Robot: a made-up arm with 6 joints.
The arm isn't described. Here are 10 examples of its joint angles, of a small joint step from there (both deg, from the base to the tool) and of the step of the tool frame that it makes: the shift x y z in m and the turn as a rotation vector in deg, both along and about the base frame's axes.
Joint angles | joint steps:
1: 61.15 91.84 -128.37 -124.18 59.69 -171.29 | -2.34 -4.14 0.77 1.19 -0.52 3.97
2: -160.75 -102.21 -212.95 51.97 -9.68 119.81 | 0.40 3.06 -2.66 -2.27 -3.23 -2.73
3: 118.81 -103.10 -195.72 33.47 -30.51 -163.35 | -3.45 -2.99 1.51 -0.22 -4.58 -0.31
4: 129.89 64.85 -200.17 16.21 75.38 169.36 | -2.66 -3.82 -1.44 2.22 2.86 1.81
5: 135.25 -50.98 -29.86 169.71 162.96 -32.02 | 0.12 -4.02 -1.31 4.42 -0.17 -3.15
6: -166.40 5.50 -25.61 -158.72 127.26 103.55 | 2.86 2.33 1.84 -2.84 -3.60 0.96
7: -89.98 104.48 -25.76 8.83 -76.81 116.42 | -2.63 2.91 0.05 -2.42 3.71 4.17
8: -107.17 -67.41 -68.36 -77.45 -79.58 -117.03 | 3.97 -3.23 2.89 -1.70 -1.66 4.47
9: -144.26 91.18 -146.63 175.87 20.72 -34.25 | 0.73 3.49 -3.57 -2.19 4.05 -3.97
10: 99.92 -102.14 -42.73 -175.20 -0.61 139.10 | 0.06 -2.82 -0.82 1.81 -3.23 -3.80
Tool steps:
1: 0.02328 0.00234 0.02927 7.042 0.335 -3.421
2: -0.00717 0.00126 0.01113 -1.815 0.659 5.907
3: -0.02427 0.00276 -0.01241 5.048 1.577 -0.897
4: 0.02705 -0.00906 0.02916 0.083 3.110 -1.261
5: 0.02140 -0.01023 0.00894 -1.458 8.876 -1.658
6: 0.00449 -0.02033 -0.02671 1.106 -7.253 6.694
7: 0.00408 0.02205 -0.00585 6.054 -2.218 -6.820
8: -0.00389 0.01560 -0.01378 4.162 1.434 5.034
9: -0.00007 -0.00729 -0.00534 1.921 6.665 3.088
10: -0.00056 -0.01481 -0.00319 0.691 -1.384 -1.344
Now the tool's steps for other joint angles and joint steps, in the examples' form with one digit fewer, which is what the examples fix.
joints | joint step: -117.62 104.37 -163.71 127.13 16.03 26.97 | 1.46 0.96 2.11 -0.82 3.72 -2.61
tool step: 0.0183 -0.0044 -0.0171 0.84 1.21 5.34
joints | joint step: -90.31 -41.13 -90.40 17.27 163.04 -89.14 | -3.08 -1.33 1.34 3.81 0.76 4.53
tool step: 0.0036 0.0051 -0.0009 1.14 -0.28 -4.16
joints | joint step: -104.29 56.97 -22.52 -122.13 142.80 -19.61 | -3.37 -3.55 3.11 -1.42 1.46 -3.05
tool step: -0.0054 0.0075 0.0123 0.94 2.23 -2.98
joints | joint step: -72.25 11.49 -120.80 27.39 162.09 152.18 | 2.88 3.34 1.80 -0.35 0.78 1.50
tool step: 0.0133 -0.0033 -0.0197 5.15 3.58 2.32
